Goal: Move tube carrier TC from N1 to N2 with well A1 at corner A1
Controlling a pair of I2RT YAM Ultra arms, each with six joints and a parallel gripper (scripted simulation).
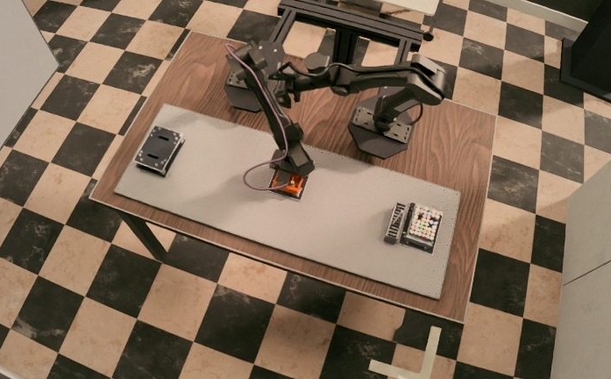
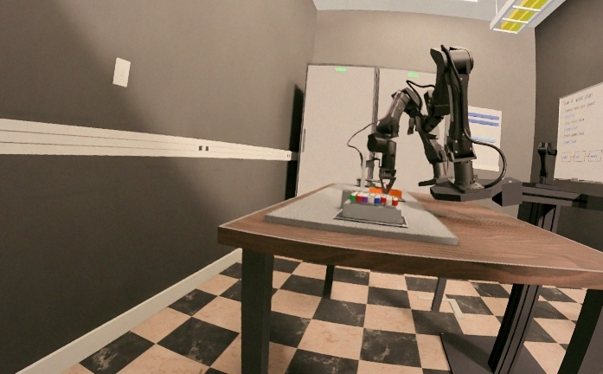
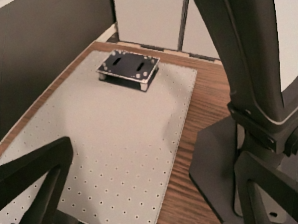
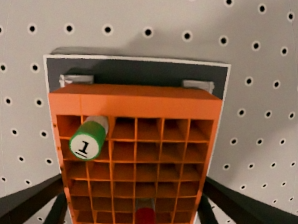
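My right gripper is now 2 cm above the black transfer nest N1. Also, from my right hand: black raised nest N2 (10 cm ahead, 47 cm to the right, 1 cm above); then orange tube carrier TC (right at my right hand); then forceps holder H1 (4 cm ahead, 38 cm to the left, 1 cm below).
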